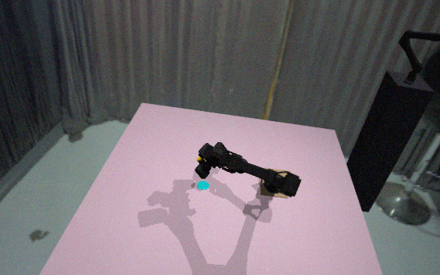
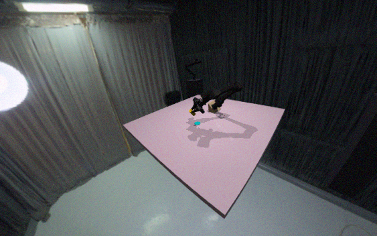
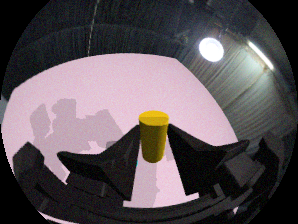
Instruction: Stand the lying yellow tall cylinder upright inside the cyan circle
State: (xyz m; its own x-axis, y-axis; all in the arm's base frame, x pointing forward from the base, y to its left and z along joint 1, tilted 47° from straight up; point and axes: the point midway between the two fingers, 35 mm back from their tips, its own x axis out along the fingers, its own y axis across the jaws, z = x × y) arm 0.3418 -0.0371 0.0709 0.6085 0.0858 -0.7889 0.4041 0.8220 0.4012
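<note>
The cyan circle lies 12 cm below my gripper tip, 4 cm to the left of it and 3 cm behind it. Round my gripper tip: yellow tall cylinder: 2 cm below, 1 cm behind.
</note>
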